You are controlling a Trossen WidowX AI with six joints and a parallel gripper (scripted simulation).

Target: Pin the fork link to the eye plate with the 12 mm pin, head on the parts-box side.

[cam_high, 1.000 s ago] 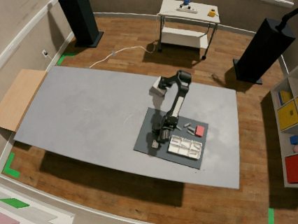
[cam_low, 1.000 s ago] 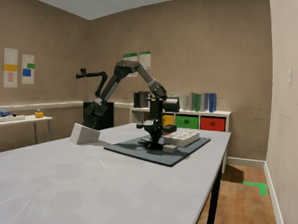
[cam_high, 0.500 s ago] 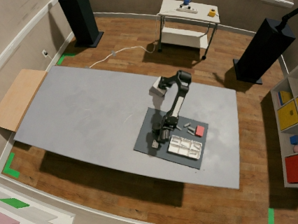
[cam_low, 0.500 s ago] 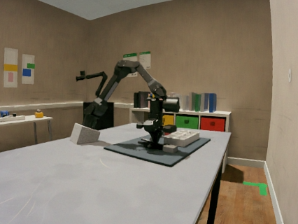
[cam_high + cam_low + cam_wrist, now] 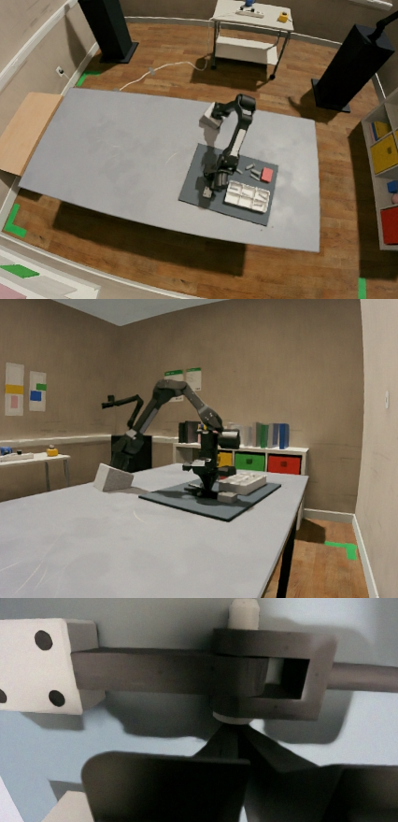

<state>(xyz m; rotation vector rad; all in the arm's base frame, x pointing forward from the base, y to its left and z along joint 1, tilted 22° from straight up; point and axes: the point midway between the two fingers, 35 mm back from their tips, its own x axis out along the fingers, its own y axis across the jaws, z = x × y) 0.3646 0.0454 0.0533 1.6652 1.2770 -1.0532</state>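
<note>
Right now my hand is 10 mm short of the eye plate, 30 mm to the left of it and 30 mm above it. From my hand the other things lie so: mat: 10 mm ahead, 70 mm to the left, 40 mm below; headed pin: 40 mm to the right, 30 mm below; fork link: 30 mm behind, 30 mm to the right, 30 mm below.
</note>
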